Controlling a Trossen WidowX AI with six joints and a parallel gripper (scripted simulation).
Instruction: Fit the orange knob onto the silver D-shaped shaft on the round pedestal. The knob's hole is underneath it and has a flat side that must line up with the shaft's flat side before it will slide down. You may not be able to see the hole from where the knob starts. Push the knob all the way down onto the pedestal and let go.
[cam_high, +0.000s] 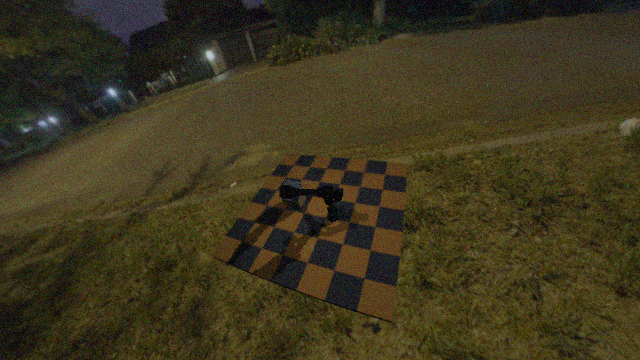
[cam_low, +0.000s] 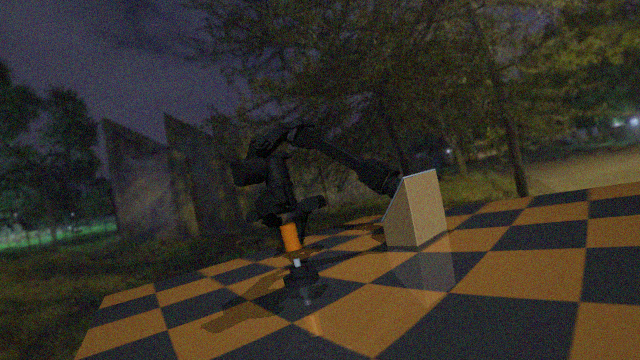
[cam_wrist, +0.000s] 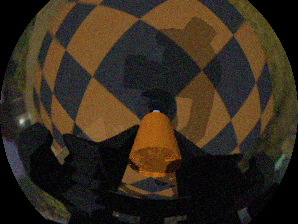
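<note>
Right now the orange knob is 30 mm above my gripper tip. Round my gripper tip: round pedestal (60 mm below).
</note>
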